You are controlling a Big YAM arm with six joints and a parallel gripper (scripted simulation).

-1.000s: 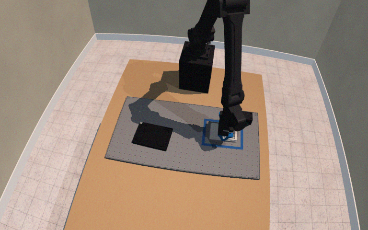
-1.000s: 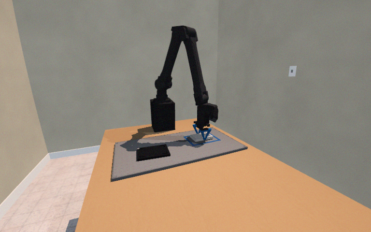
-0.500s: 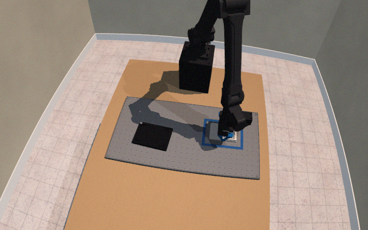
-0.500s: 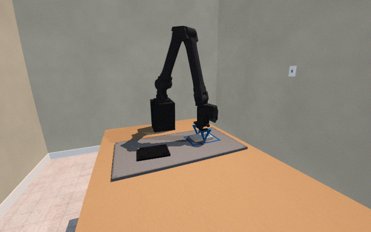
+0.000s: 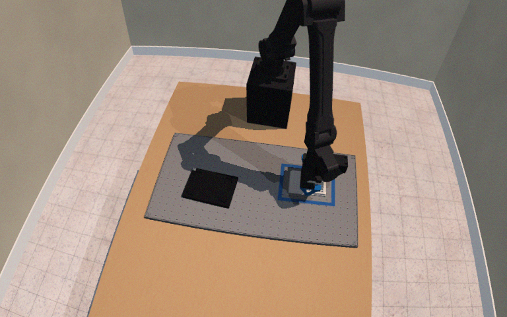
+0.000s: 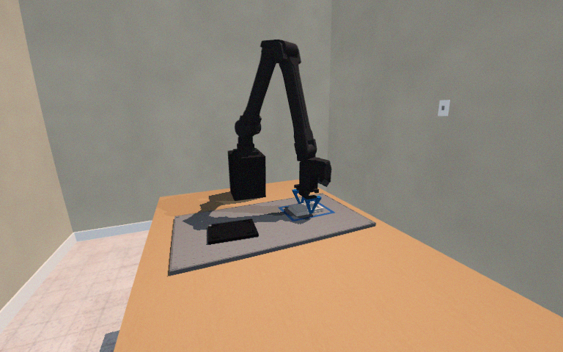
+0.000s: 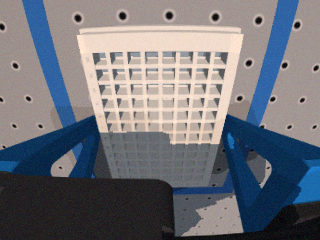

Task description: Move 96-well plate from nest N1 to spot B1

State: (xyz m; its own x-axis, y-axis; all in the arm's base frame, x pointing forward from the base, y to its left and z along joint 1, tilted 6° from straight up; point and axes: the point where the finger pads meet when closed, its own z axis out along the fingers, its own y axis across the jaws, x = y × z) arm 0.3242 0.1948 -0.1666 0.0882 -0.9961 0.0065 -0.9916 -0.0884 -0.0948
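The white 96-well plate lies right at my hand. From my hand the other things lie so: black plate nest (90 mm ahead, 320 mm to the right).
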